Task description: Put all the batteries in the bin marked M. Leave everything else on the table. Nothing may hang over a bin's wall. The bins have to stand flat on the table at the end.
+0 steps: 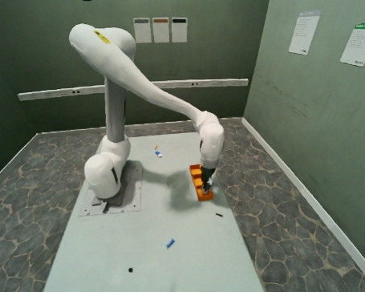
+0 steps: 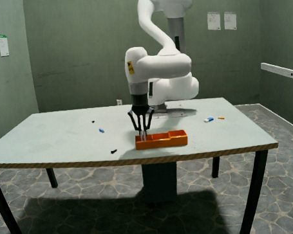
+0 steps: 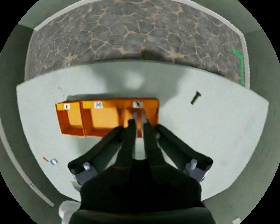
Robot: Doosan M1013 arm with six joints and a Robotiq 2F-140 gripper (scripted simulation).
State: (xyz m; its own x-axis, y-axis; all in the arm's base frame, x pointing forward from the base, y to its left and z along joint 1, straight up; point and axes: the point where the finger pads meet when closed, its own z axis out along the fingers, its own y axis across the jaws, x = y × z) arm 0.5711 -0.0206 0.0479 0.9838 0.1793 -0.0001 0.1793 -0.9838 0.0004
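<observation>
Now: hand 9 cm to the right of the orange bin, 3 cm above it and 1 cm past it. Also, from my hand: black dot-like piece (38 cm to the right, 37 cm behind, 5 cm below); white object (37 cm to the left, 30 cm behind, 4 cm below).
</observation>
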